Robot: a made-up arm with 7 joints. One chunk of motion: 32 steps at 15 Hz.
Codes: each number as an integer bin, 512 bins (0 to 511) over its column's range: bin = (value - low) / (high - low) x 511, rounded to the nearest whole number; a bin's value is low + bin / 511 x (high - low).
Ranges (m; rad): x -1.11..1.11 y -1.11..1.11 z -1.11..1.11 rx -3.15..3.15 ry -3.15..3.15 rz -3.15..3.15
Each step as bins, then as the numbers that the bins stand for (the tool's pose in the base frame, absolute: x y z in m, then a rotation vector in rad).
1 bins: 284 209 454 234 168 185
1 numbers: 0.1238 -0.2020 0.8624 -0.2651 -1.0788 -0.8692
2 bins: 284 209 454 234 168 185
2 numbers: 0.1238 -0.2020 0.8624 -0.2651 -1.0788 -0.8692
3 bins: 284 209 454 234 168 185
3 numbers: 0.1238 -0.2020 0.8624 -0.2651 -1.0788 -0.8692
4 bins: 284 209 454 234 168 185
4 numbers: 0.1238 -0.2020 0.8624 -0.2651 -1.0788 -0.8692
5 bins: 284 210 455 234 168 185
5 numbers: 0.1238 -0.1977 0.8667 -0.2651 -1.0788 -0.8692
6 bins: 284 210 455 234 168 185
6 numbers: 0.1238 -0.1977 0.8667 -0.2651 -1.0788 -0.8692
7 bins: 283 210 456 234 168 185
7 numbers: 0.1195 -0.1977 0.8711 -0.2651 -1.0788 -0.8692
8 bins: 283 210 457 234 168 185
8 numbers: 0.1195 -0.1977 0.8754 -0.2651 -1.0788 -0.8692
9 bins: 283 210 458 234 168 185
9 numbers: 0.1195 -0.1977 0.8797 -0.2651 -1.0788 -0.8692
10 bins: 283 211 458 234 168 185
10 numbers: 0.1195 -0.1933 0.8797 -0.2651 -1.0788 -0.8692
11 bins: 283 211 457 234 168 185
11 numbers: 0.1195 -0.1933 0.8754 -0.2651 -1.0788 -0.8692
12 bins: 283 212 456 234 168 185
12 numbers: 0.1195 -0.1890 0.8711 -0.2651 -1.0788 -0.8692
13 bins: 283 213 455 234 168 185
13 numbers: 0.1195 -0.1846 0.8667 -0.2651 -1.0788 -0.8692
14 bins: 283 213 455 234 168 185
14 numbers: 0.1195 -0.1846 0.8667 -0.2651 -1.0788 -0.8692
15 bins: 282 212 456 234 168 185
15 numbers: 0.1151 -0.1890 0.8711 -0.2651 -1.0788 -0.8692
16 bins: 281 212 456 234 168 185
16 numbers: 0.1108 -0.1890 0.8711 -0.2651 -1.0788 -0.8692
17 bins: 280 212 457 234 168 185
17 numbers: 0.1064 -0.1890 0.8754 -0.2651 -1.0788 -0.8692
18 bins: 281 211 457 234 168 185
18 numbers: 0.1108 -0.1933 0.8754 -0.2651 -1.0788 -0.8692
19 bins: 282 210 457 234 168 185
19 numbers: 0.1151 -0.1977 0.8754 -0.2651 -1.0788 -0.8692
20 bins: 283 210 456 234 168 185
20 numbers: 0.1195 -0.1977 0.8711 -0.2651 -1.0788 -0.8692
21 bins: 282 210 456 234 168 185
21 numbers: 0.1151 -0.1977 0.8711 -0.2651 -1.0788 -0.8692
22 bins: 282 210 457 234 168 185
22 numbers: 0.1151 -0.1977 0.8754 -0.2651 -1.0788 -0.8692
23 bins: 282 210 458 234 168 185
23 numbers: 0.1151 -0.1977 0.8797 -0.2651 -1.0788 -0.8692
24 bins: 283 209 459 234 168 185
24 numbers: 0.1195 -0.2020 0.8841 -0.2651 -1.0788 -0.8692
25 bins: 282 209 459 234 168 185
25 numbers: 0.1151 -0.2020 0.8841 -0.2651 -1.0788 -0.8692
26 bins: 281 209 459 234 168 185
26 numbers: 0.1108 -0.2020 0.8841 -0.2651 -1.0788 -0.8692
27 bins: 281 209 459 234 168 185
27 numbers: 0.1108 -0.2020 0.8841 -0.2651 -1.0788 -0.8692
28 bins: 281 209 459 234 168 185
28 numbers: 0.1108 -0.2020 0.8841 -0.2651 -1.0788 -0.8692
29 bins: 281 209 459 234 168 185
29 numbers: 0.1108 -0.2020 0.8841 -0.2651 -1.0788 -0.8692
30 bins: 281 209 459 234 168 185
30 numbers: 0.1108 -0.2020 0.8841 -0.2651 -1.0788 -0.8692
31 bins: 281 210 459 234 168 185
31 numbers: 0.1108 -0.1977 0.8841 -0.2651 -1.0788 -0.8692
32 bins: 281 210 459 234 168 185
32 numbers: 0.1108 -0.1977 0.8841 -0.2651 -1.0788 -0.8692
